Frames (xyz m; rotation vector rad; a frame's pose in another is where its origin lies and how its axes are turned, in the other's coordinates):
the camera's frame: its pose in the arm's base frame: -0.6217 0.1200 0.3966 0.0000 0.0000 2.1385
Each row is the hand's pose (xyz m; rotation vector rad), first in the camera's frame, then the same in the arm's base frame.
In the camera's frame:
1: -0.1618 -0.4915 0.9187 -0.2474 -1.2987 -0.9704
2: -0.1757 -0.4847 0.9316 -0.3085 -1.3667 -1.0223
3: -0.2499 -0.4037 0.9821 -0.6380 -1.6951 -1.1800
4: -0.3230 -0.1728 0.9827 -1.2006 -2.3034 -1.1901
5: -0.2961 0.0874 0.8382 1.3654 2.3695 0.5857
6: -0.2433 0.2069 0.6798 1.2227 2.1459 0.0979
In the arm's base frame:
1: -0.1203 0.2479 1.3153 1.0099 -0.8331 0.8667
2: -0.1186 0.2325 1.3282 1.0263 -0.9066 0.7808
3: -0.1470 0.1264 1.3787 1.0945 -1.2752 0.4116
4: -0.3023 -0.0594 1.3793 1.2471 -1.8676 -0.1846
5: -0.5362 -0.1766 1.2348 1.4813 -2.4352 -0.7386
6: -0.6653 -0.1964 1.0764 -1.4402 2.3420 0.8921

